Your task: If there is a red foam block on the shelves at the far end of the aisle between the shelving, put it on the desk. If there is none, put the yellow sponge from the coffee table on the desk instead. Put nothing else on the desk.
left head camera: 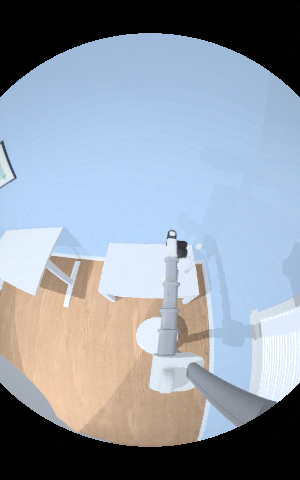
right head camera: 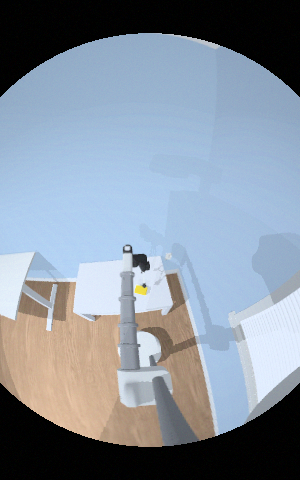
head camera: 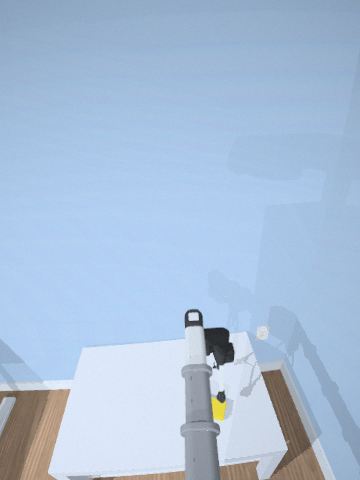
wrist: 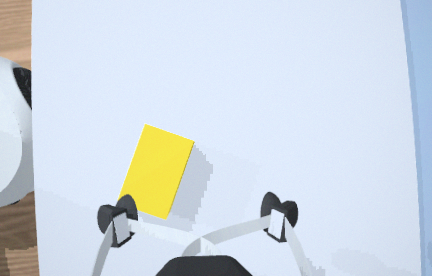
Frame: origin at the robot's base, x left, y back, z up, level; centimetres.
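Seen in the pictures: gripper, between the fingertips: (right head camera: 143, 279) (head camera: 218, 383) (wrist: 199, 209); robot's base, origin of its link: (left head camera: 156, 334) (right head camera: 140, 348).
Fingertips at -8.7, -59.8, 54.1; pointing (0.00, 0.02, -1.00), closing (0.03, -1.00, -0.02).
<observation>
Offsets run from my fingertips to a thing's top centre, as dx, dy, dz. "*": to the spot under its first point. Level surfaces: height alone.
The yellow sponge {+2.8, +5.4, -7.4} (head camera: 218, 410) (right head camera: 141, 289) (wrist: 156, 172) lies flat on the low white coffee table {dz -11.9} (head camera: 125, 410) (left head camera: 130, 265) (right head camera: 100, 285) (wrist: 300, 100). The arm partly hides the sponge in the head view and almost fully in the left head view. My gripper (wrist: 199, 209) is open and empty above the table. In the wrist view, its left fingertip overlaps the sponge's near left corner, and the right fingertip is over bare tabletop. The height of the fingertips above the table is unclear. A taller white table (left head camera: 30, 255) (right head camera: 12, 280), apparently the desk, stands at the left. No red foam block or shelving shows.
A blue wall (head camera: 125, 200) (left head camera: 150, 150) (right head camera: 125, 150) rises behind the coffee table, with another at the right. The desk's white leg (left head camera: 72, 285) (right head camera: 51, 307) reaches the wooden floor. The robot's round white base (left head camera: 150, 335) is in front of the coffee table. White blinds {* -54.6, +71.6, +44.4} (left head camera: 280, 345) (right head camera: 272, 345) are at the right.
</observation>
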